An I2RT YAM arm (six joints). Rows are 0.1 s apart.
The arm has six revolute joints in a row. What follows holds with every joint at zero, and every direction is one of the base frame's. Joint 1 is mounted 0.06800 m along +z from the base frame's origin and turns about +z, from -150.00 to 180.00 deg. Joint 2 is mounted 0.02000 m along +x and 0.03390 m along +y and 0.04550 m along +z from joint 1 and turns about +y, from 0.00 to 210.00 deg. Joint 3 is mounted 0.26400 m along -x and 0.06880 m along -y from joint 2 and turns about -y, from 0.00 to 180.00 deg. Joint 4 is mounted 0.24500 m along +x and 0.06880 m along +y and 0.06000 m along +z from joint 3 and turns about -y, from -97.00 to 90.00 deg. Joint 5 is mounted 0.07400 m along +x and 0.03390 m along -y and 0.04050 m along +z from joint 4 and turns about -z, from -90.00 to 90.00 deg. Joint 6 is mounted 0.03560 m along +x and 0.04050 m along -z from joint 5 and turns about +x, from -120.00 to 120.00 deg. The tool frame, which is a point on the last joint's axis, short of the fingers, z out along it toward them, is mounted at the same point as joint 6; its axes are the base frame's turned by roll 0.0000, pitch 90.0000 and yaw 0.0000 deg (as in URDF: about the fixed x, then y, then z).
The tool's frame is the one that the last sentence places.
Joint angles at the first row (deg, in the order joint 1, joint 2, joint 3, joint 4, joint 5, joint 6):
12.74, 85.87, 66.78, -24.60, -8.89, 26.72
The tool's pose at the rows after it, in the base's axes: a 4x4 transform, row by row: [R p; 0 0 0 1], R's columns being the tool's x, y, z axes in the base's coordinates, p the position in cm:
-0.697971, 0.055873, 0.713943, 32.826; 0.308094, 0.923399, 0.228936, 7.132; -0.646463, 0.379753, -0.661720, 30.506; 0, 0, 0, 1
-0.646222, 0.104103, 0.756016, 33.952; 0.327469, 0.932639, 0.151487, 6.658; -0.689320, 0.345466, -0.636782, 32.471; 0, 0, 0, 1
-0.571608, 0.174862, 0.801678, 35.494; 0.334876, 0.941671, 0.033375, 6.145; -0.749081, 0.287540, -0.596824, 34.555; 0, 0, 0, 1
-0.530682, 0.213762, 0.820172, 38.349; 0.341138, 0.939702, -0.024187, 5.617; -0.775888, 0.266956, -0.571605, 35.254; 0, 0, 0, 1
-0.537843, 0.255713, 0.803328, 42.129; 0.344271, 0.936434, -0.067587, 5.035; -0.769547, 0.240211, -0.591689, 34.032; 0, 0, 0, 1
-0.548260, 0.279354, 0.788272, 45.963; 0.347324, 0.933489, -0.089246, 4.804; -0.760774, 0.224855, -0.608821, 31.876; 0, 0, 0, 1
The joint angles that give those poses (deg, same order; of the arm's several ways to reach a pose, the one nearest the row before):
11.78, 86.04, 72.48, -28.02, -4.49, 26.45
11.07, 87.79, 77.94, -29.70, -0.20, 26.46
10.46, 90.60, 84.53, -30.85, 6.47, 25.84
9.14, 96.40, 91.73, -30.67, 8.87, 25.23
7.65, 104.83, 99.54, -31.64, 10.02, 24.78
6.77, 113.71, 107.02, -31.56, 10.46, 24.61

